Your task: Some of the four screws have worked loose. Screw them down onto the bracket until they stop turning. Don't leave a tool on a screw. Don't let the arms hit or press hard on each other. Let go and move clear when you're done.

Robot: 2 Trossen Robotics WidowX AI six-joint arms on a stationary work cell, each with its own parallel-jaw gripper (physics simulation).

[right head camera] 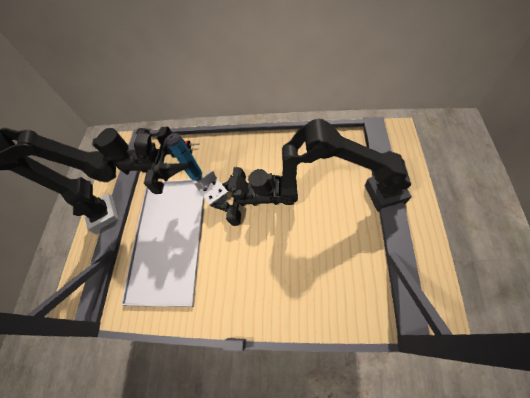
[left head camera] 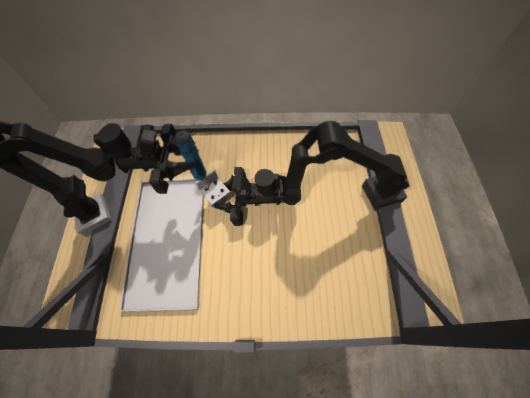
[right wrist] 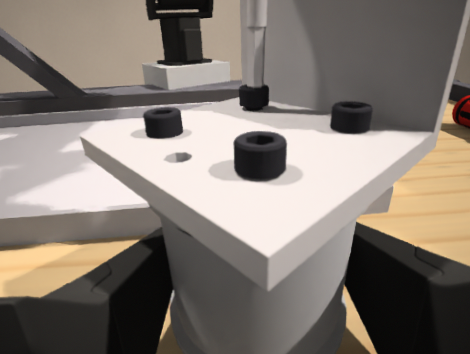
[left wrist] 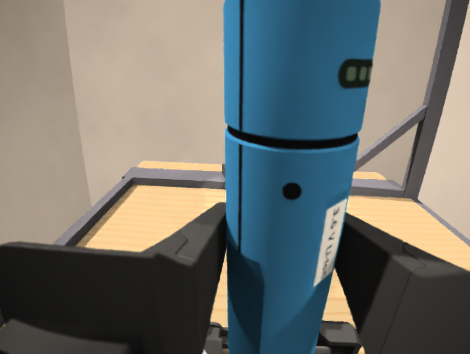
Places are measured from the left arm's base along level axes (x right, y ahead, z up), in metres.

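Pixels of known places: left gripper, fingertip midpoint: (right head camera: 190,158) (left head camera: 197,157) (left wrist: 277,215); right gripper, fingertip midpoint: (right head camera: 212,196) (left head camera: 212,196); left arm's base, origin of the base link: (right head camera: 97,211) (left head camera: 88,211) (right wrist: 184,62); right arm's base, origin of the base link: (right head camera: 389,187) (left head camera: 386,187).
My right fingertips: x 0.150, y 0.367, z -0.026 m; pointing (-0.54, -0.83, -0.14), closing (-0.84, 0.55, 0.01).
For each thing: its top centre in the pictures, then the offset to it from my right fingertips.
- grey cylindrical base, middle of its top: (right wrist: 256,138) dx +0.008, dy +0.012, dz +0.042 m
- blue electric screwdriver, middle of its top: (left head camera: 183,135) (right head camera: 173,137) dx -0.013, dy -0.009, dz +0.291 m
- rear screw, middle of its top: (right wrist: 253,86) dx -0.007, dy -0.009, dz +0.051 m
- left screw, middle of its top: (right wrist: 161,111) dx +0.028, dy -0.003, dz +0.050 m
- right screw, middle of its top: (right wrist: 352,105) dx -0.013, dy +0.026, dz +0.050 m
- white tray, middle of its top: (right wrist: 61,142) (left head camera: 165,238) (right head camera: 165,236) dx +0.047, dy -0.189, dz -0.006 m
- red object, middle of its top: (right head camera: 186,142) dx -0.265, dy +0.006, dz +0.007 m
The white bracket (left head camera: 215,201) (right head camera: 215,194) (right wrist: 300,200) stands on a grey cylindrical base (right wrist: 260,295). My right gripper (left head camera: 226,195) (right wrist: 253,231) is shut on that base below the bracket plate. My left gripper (left head camera: 186,154) (left wrist: 277,215) is shut on the blue electric screwdriver (left head camera: 191,155) (right head camera: 186,157) (left wrist: 295,170), tilted, tip toward the bracket. In the right wrist view, its bit (right wrist: 255,60) meets the rear screw (right wrist: 254,97), whose head sits slightly above the plate. The left screw (right wrist: 163,123), the near screw (right wrist: 260,156) and the right screw (right wrist: 351,118) have no tool on them; their heads appear close to the plate.
A white tray (left head camera: 160,300) (right head camera: 157,297) (right wrist: 50,200) lies on the wooden table at the left. A red object (right head camera: 188,144) (right wrist: 463,112) lies behind the screwdriver, partly hidden. The two grippers are close together, with the bracket between them. The bracket's upright wall (right wrist: 360,60) rises beside the bit.
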